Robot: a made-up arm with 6 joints.
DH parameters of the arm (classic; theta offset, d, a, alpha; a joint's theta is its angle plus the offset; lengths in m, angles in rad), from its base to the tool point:
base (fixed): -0.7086 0 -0.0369 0
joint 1: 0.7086 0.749 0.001 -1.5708
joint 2: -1.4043 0 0.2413 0
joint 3: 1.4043 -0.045 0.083 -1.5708
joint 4: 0 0.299 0.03 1.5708
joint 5: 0 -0.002 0.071 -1.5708
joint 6: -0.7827 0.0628 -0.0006 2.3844
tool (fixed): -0.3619 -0.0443 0 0
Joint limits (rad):
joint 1: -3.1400..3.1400
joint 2: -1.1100..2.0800
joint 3: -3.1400..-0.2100
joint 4: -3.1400..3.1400
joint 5: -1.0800..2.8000
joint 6: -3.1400..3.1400
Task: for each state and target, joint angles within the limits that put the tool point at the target. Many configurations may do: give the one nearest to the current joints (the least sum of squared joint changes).
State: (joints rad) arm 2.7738 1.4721 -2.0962 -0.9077 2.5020 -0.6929
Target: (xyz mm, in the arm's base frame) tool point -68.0 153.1 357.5
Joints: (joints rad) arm 2.7928 2.0097 -1.5925 -0.5947 2.5255 -0.7812
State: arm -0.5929 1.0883 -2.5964 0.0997 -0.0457 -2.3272
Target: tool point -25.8 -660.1 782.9
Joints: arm -1.5003 1.3263 -2.5010 0.2891 0.0976 -2.1869
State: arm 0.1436 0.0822 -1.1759 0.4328 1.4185 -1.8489
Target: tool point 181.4 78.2 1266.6
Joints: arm 0.2754 -0.4936 -1.7091 0.5010 1.3068 -1.8549
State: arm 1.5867 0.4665 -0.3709 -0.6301 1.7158 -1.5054
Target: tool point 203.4 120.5 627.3
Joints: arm 0.8364 0.2907 -0.5890 -0.9084 1.9044 -1.4325
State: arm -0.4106 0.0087 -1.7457 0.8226 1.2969 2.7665
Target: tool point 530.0 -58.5 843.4
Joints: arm -0.1206 0.6526 -1.8537 0.8577 1.0320 2.8482
